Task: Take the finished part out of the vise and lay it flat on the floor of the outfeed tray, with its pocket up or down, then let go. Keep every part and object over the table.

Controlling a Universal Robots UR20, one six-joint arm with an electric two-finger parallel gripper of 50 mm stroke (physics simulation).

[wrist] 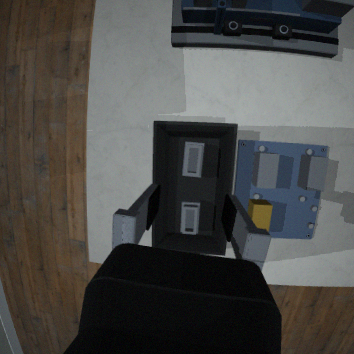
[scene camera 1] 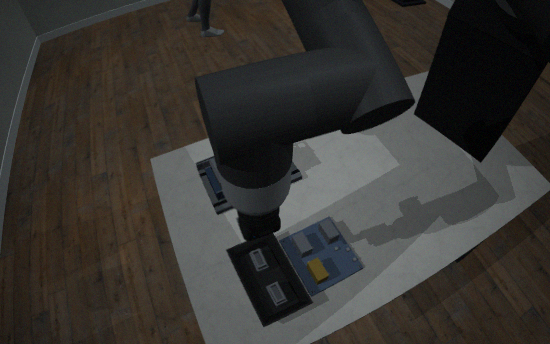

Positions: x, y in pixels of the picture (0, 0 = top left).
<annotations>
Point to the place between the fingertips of my gripper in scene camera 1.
257, 230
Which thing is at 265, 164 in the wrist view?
A grey block.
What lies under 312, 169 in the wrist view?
A grey block.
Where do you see a blue plate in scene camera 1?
At 340, 265
</annotations>
